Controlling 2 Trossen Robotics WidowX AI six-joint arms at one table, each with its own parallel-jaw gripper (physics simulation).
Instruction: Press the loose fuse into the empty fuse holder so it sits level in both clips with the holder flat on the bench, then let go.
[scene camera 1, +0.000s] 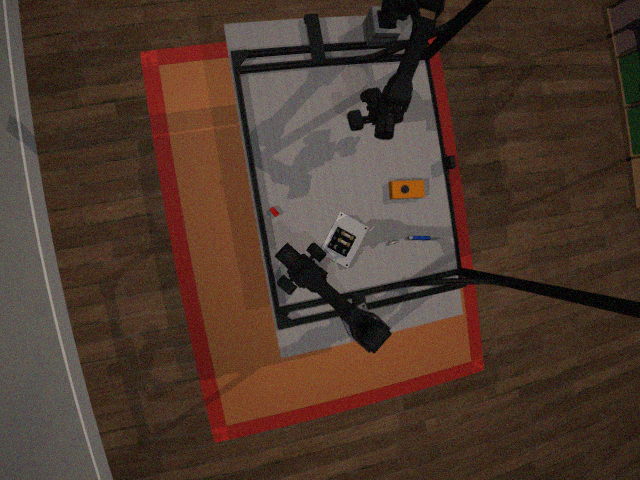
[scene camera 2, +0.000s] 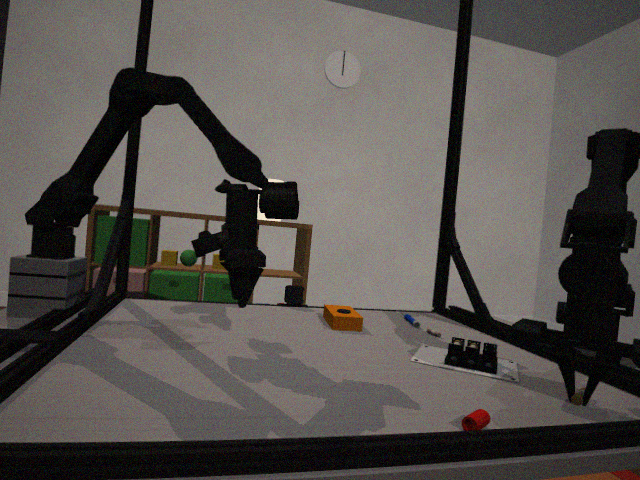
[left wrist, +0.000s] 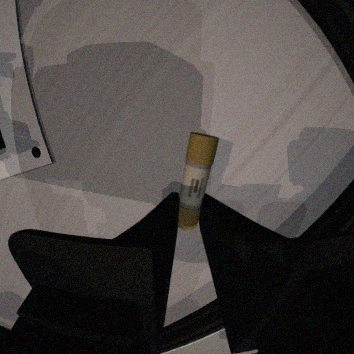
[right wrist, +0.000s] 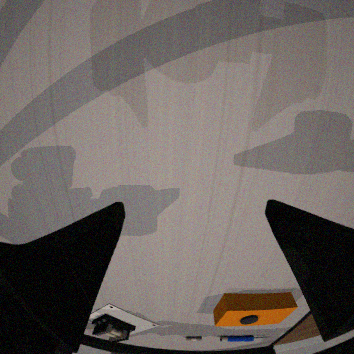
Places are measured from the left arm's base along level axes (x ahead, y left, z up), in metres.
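Pixels of known places: left gripper, fingertip midpoint: (scene camera 2: 577, 403) (left wrist: 187, 199); right gripper, fingertip midpoint: (scene camera 1: 367, 125) (scene camera 2: 238, 303) (right wrist: 196, 208); left arm's base, origin of the base link: (scene camera 1: 358, 320); right arm's base, origin of the base link: (scene camera 1: 386, 19) (scene camera 2: 51, 257).
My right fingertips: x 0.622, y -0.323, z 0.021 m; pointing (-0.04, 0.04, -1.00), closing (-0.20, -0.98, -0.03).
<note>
For each thing: its top centre in the pictures, then the offset to it from my right fingertips.
- loose fuse, middle of its top: (left wrist: 195, 188) (scene camera 2: 581, 391) 0.364 m back, 0.424 m left, 0.047 m down
- red cylinder, middle of its top: (scene camera 2: 477, 413) (scene camera 1: 274, 211) 0.139 m back, 0.424 m left, 0.043 m down
- orange box, middle of its top: (right wrist: 256, 320) (scene camera 2: 342, 308) (scene camera 1: 408, 189) 0.271 m back, 0.062 m right, 0.027 m down
- blue pen-like thing, middle of its top: (scene camera 2: 409, 315) (right wrist: 246, 340) (scene camera 1: 426, 238) 0.471 m back, 0.058 m right, 0.047 m down
- small pale piece, middle of its top: (scene camera 2: 434, 330) (scene camera 1: 393, 242) 0.429 m back, 0.071 m left, 0.051 m down
The loose fuse (scene camera 2: 576, 398) (left wrist: 196, 182), a pale tube with brass caps, is between the fingertips of my left gripper (scene camera 2: 577, 400) (left wrist: 187, 199), which is shut on it nearer one end. It is at or just above the table; the exact height is unclear. The fuse holder (scene camera 1: 342, 241) (scene camera 2: 471, 357) (right wrist: 113, 327) is a black three-bay block on a white plate (scene camera 1: 356, 227) (scene camera 2: 431, 356) (left wrist: 30, 130). Two bays show pale fuses; the bay at the right in scene camera 2 looks empty. My right gripper (scene camera 2: 241, 302) (right wrist: 196, 208) is open and empty, above the table away from the holder.
A red cylinder (scene camera 1: 273, 211) (scene camera 2: 475, 419) lies near the table edge. An orange box (scene camera 1: 413, 190) (scene camera 2: 344, 320) (right wrist: 257, 317), a blue pen-like thing (scene camera 1: 419, 238) (scene camera 2: 411, 320) (right wrist: 240, 338) and a small pale piece (scene camera 1: 392, 242) (scene camera 2: 433, 332) lie beyond the holder. Black frame bars border the table.
</note>
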